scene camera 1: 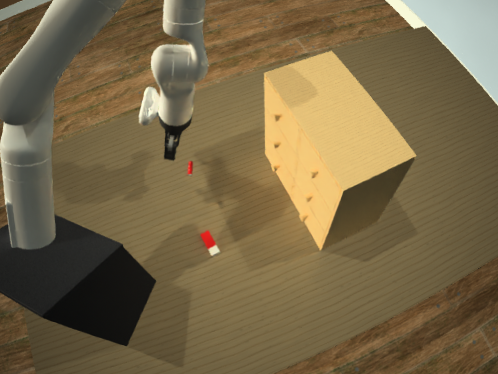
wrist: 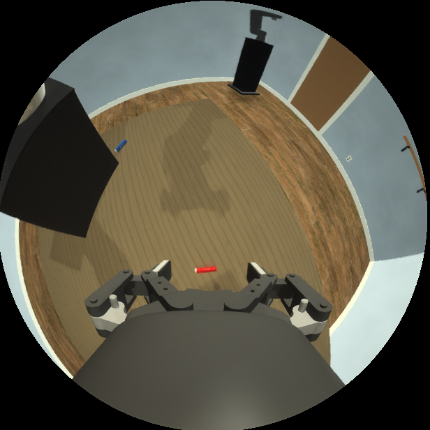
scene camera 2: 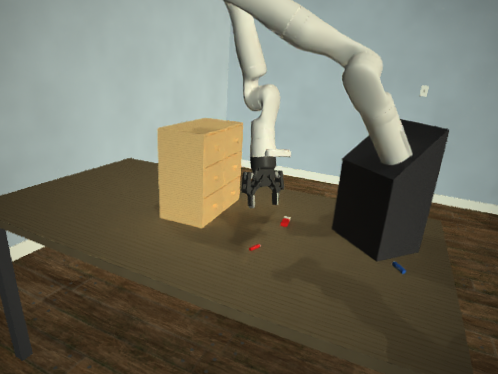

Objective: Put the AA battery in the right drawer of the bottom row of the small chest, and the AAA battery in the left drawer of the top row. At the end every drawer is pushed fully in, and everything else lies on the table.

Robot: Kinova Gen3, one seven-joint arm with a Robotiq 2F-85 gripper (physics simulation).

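Frame: origin at the arm's base, x ahead, y left, z up, level; millimetres.
Seen in the pictures: gripper, fingertip midpoint: (scene camera 1: 173,141) (scene camera 2: 263,206); arm's base at its link origin: (scene camera 1: 33,235) (scene camera 2: 395,154).
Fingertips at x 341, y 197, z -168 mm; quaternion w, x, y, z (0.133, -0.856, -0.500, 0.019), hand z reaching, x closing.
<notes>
Offsets run from my fingertips to a thing's middle. "spot": to the spot under its first point.
A slim red battery {dy -3, dx +19, dz -144 mm} (scene camera 1: 190,168) (scene camera 2: 255,247) (wrist: 206,270) lies on the table, below the gripper. A blue battery {dy -83, dx -408, dz -142 mm} (scene camera 2: 399,267) (wrist: 121,145) lies near the black robot base; it does not show in scene camera 1. From their looks I cannot tell which is AA or AAA. The small wooden chest {dy -213, dx +320, dz +15 mm} (scene camera 1: 345,120) (scene camera 2: 180,175) has three rows of two drawers, all looking pushed in. The top-left drawer's knob {spot: dy -139, dx +219, dz +127 mm} (scene camera 1: 277,117) and bottom-right drawer's knob {spot: dy -295, dx +217, dz -86 mm} (scene camera 1: 303,217) show in scene camera 1. My gripper (scene camera 1: 170,156) (scene camera 2: 263,203) (wrist: 208,270) is open and empty, above the table in front of the chest.
A red and white block {dy -236, dx -16, dz -143 mm} (scene camera 1: 209,243) (scene camera 2: 285,221) lies on the table between the chest and the black robot base (scene camera 1: 100,295) (scene camera 2: 390,210) (wrist: 55,165). The base stands at one side of the table; the chest stands opposite it.
</notes>
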